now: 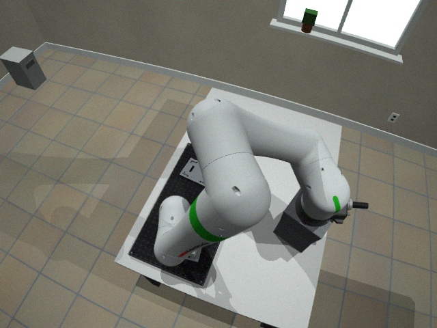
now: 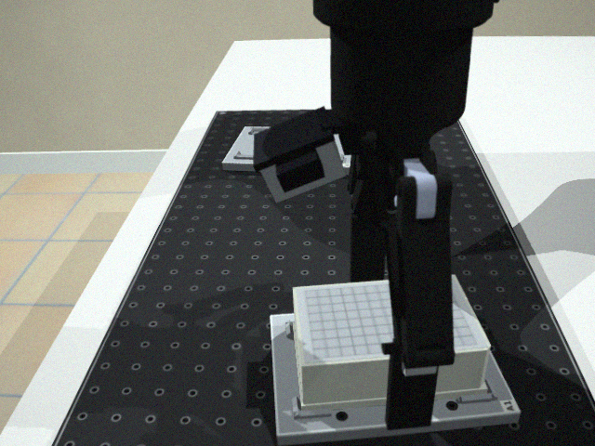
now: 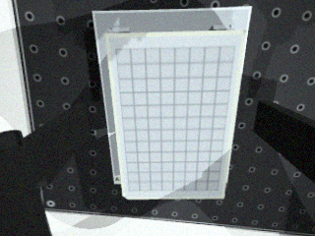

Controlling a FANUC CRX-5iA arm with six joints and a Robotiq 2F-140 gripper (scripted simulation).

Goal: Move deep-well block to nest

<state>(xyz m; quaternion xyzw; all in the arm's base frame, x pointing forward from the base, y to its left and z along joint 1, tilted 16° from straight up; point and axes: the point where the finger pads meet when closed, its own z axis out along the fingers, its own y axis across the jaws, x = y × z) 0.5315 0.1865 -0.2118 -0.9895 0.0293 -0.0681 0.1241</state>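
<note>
Now: the 96-well deep-well block 10 mm below my hand. The rest, counted from my hand: A1 mark 70 mm behind, 60 mm to the left, 30 mm below.
</note>
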